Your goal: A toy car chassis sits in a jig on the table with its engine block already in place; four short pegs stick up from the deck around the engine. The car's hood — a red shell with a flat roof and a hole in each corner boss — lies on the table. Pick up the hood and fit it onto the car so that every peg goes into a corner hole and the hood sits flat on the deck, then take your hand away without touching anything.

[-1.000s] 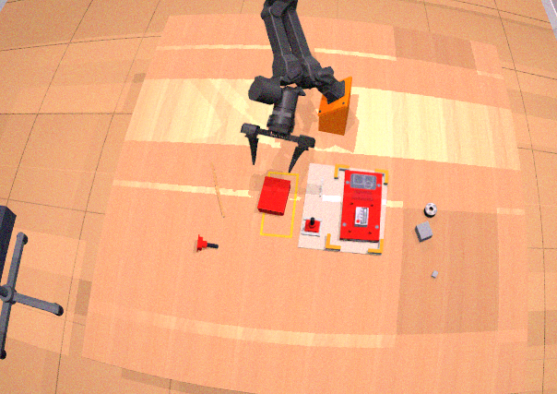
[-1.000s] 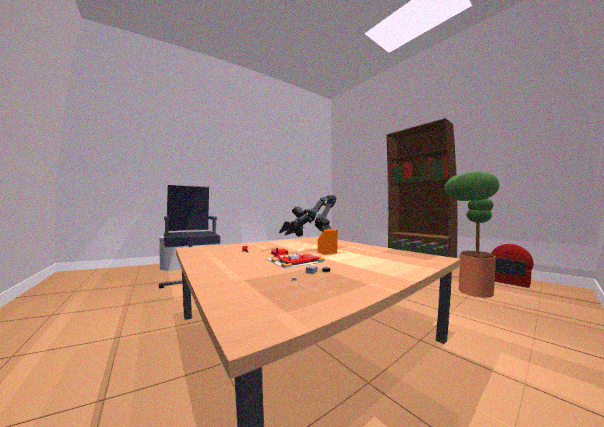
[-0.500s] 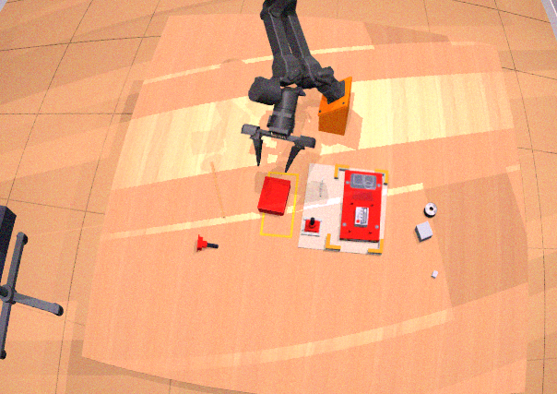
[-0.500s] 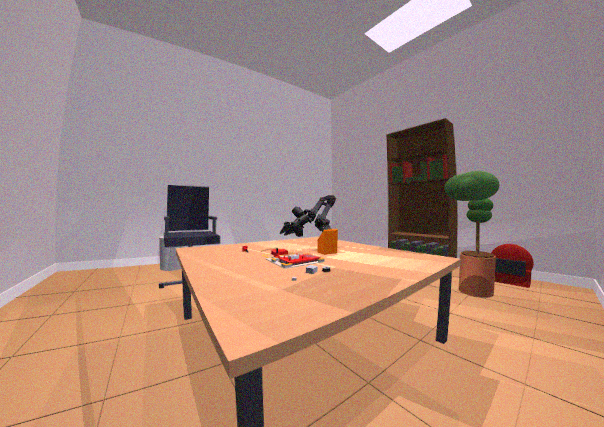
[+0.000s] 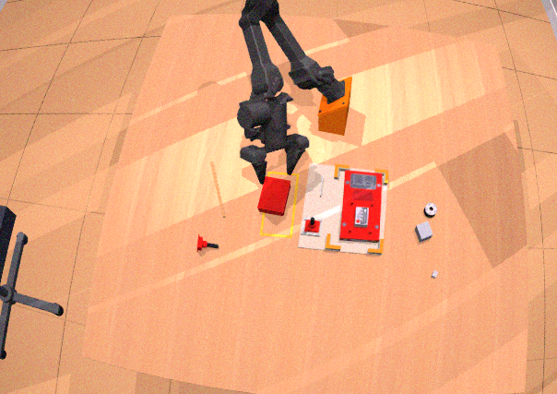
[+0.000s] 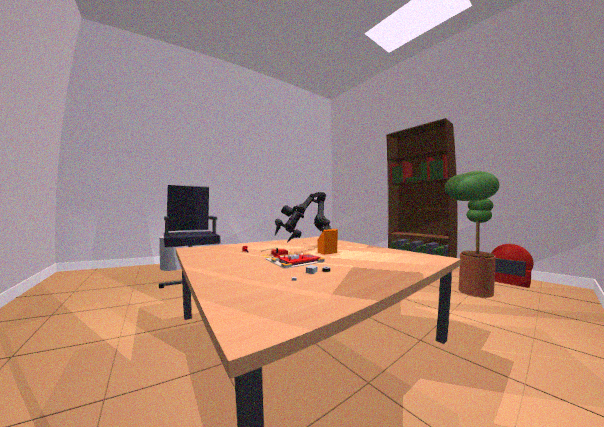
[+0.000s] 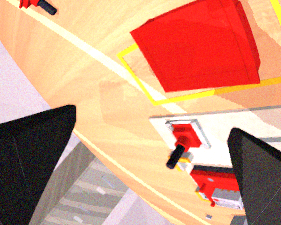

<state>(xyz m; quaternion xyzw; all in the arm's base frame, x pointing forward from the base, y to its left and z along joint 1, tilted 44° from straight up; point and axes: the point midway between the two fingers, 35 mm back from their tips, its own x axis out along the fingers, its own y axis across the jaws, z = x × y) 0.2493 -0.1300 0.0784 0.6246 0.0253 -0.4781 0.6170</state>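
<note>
My gripper tip is now 80 mm above the red hood, 10 mm to the left of it and 10 mm short of it.
</note>
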